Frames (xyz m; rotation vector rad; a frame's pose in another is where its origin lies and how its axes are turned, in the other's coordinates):
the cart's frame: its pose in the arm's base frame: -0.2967 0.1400 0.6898 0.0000 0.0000 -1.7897
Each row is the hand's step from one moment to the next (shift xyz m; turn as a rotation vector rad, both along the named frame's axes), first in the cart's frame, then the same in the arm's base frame.
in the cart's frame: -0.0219 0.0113 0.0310 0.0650 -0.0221 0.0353
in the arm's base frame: 0.0158 0.0189 0.0310 -0.0357 -0.0586 0.0353
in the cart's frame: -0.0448 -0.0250 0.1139 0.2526 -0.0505 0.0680
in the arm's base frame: -0.0147 0.0492 0.1139 -0.1041 -0.2356 0.0680
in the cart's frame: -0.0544 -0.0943 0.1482 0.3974 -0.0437 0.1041
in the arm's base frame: -0.0802 0.0736 0.1482 -0.1290 -0.3784 0.1041
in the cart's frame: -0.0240 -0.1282 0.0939 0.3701 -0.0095 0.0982
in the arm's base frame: -0.1199 0.0513 0.0939 -0.0896 -0.3592 0.0982
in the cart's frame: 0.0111 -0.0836 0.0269 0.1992 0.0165 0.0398
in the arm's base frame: -0.0840 0.0073 0.0269 -0.0272 -0.1980 0.0398
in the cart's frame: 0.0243 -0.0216 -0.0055 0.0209 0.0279 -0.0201
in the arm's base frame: -0.0264 -0.0190 -0.0055 0.0227 -0.0265 -0.0201
